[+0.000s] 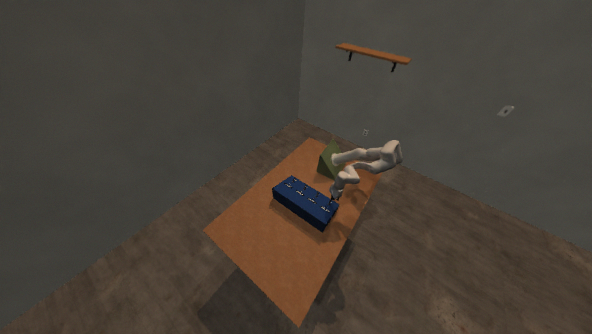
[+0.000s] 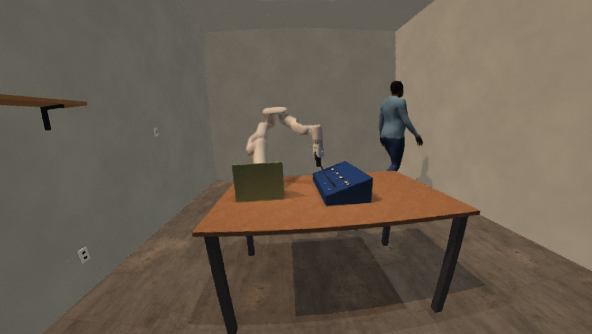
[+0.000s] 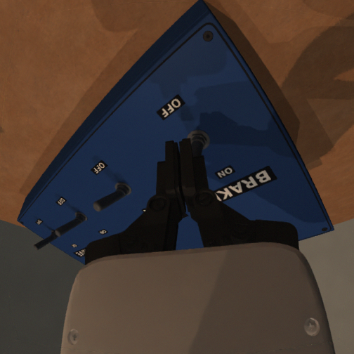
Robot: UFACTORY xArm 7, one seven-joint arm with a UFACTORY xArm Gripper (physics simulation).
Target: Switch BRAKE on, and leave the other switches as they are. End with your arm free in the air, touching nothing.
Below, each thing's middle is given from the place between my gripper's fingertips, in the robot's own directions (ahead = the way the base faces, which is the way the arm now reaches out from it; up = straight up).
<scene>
I see my gripper 19 cm to the left of the blue switch box (image 2: 353,186), 9 cm short of it and 5 cm above it.
</scene>
